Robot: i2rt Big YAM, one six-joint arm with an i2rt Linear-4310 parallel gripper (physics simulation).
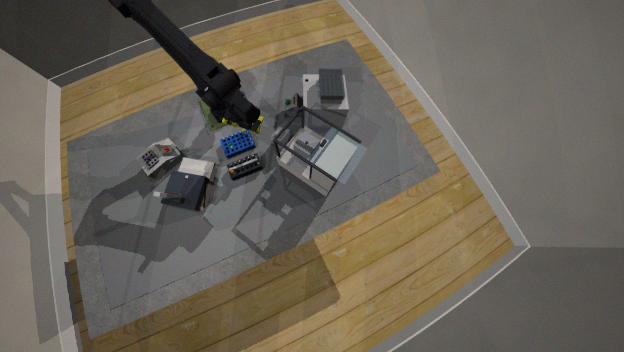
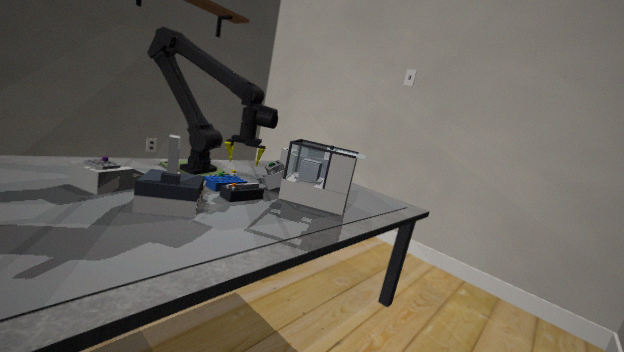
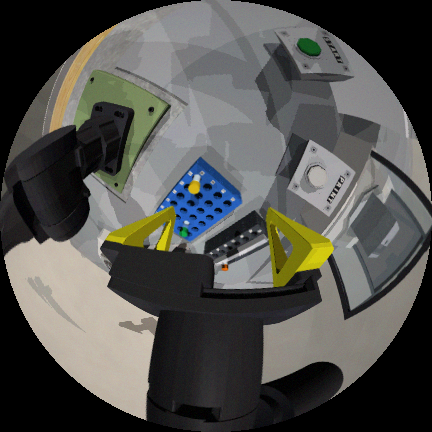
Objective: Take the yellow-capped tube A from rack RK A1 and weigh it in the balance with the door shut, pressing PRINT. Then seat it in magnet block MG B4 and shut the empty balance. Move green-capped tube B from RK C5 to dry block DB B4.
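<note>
My gripper (image 2: 244,163) (image 3: 219,211) is open and empty, above the blue rack (image 1: 250,148) (image 2: 215,185) (image 3: 201,164). Yellow-capped tube A (image 2: 233,172) (image 3: 194,186) stands in a rack hole near one corner. Green-capped tube B (image 1: 230,144) (image 2: 221,174) (image 3: 184,232) stands in the rack's opposite part. The black magnet block (image 2: 247,195) (image 3: 257,220) lies beside the rack. The glass-walled balance (image 1: 312,182) (image 2: 312,200) has a glass panel (image 1: 340,152) sticking out past its right side. The white PRINT button (image 3: 316,176) is beside it. A grey block with wells (image 1: 331,84), apparently the dry block, sits on a white base.
An orange cap (image 1: 232,171) (image 2: 233,185) (image 3: 225,267) shows at the magnet block's end. A navy-lidded device (image 1: 187,187) (image 2: 170,186) with an upright handle stands left. A control box (image 1: 160,156) (image 2: 107,175) is beyond. A green START button (image 1: 288,101) (image 3: 309,46) is near the balance.
</note>
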